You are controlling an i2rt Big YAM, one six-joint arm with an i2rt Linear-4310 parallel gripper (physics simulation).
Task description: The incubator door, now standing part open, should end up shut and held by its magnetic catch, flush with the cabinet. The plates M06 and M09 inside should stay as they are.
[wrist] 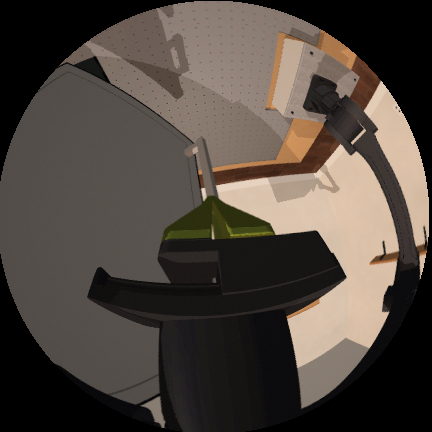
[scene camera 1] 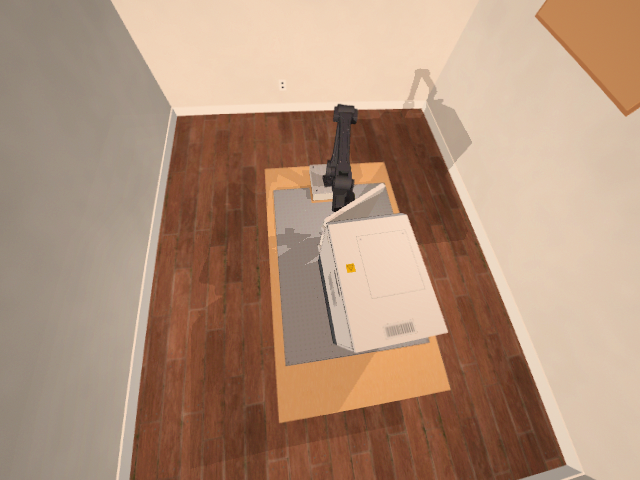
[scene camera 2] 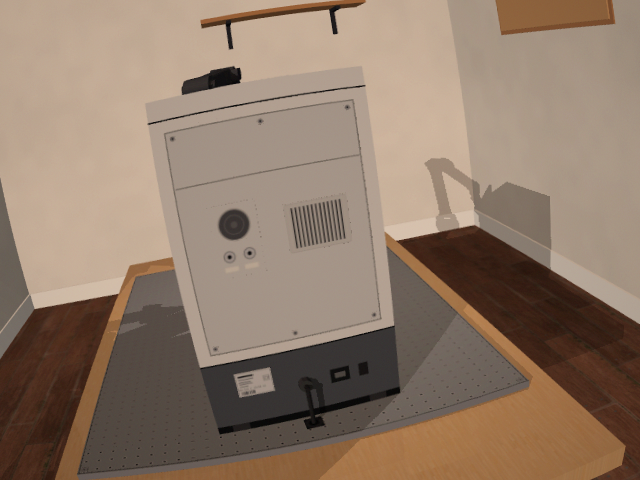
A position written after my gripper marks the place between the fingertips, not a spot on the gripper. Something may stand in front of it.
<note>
My gripper (wrist: 210, 201) is shut, holding nothing. I also see an incubator (wrist: 102, 175).
</note>
